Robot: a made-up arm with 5 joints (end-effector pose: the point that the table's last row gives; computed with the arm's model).
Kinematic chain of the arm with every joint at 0, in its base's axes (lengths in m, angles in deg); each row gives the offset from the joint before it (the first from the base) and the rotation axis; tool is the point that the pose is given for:
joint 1: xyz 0 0 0.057 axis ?
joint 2: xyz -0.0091 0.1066 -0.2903 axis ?
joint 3: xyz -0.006 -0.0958 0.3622 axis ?
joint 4: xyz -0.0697 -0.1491 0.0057 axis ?
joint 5: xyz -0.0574 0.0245 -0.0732 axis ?
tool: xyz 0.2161 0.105 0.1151
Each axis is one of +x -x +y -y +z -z.
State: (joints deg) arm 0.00 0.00 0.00 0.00 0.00
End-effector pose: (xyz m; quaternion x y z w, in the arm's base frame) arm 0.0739 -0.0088 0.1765 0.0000 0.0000 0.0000 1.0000
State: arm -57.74 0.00 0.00 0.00 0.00
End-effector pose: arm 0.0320 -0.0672 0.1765 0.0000 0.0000 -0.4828 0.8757
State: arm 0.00 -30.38 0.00 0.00 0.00
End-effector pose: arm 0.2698 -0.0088 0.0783 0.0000 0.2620 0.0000 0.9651
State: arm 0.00 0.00 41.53 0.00 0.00
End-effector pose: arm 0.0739 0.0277 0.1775 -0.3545 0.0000 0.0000 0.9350
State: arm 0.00 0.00 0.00 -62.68 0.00
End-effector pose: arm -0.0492 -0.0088 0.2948 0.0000 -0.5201 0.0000 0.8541
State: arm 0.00 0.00 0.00 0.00 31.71
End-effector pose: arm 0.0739 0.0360 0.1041 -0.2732 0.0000 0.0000 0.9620
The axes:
joint 1: +z
joint 2: -y
joint 3: -x
joint 4: +y
joint 5: -x

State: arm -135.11 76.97 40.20 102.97 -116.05
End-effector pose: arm 0.1209 0.5304 -0.2726 -0.1303 0.7859 0.5859 0.1488
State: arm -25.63 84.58 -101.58 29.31 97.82
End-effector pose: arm -0.2488 0.3979 -0.2284 -0.2920 -0.6332 0.0484 0.7152
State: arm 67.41 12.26 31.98 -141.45 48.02
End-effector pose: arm -0.2145 -0.1943 0.2067 0.3669 -0.9049 -0.0437 0.2114
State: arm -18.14 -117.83 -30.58 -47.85 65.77
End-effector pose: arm 0.2853 -0.0832 -0.5318 -0.3008 0.6623 -0.0278 0.6857
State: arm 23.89 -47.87 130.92 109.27 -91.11
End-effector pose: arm 0.3466 0.2113 0.2741 -0.4687 -0.1467 -0.4750 0.7302
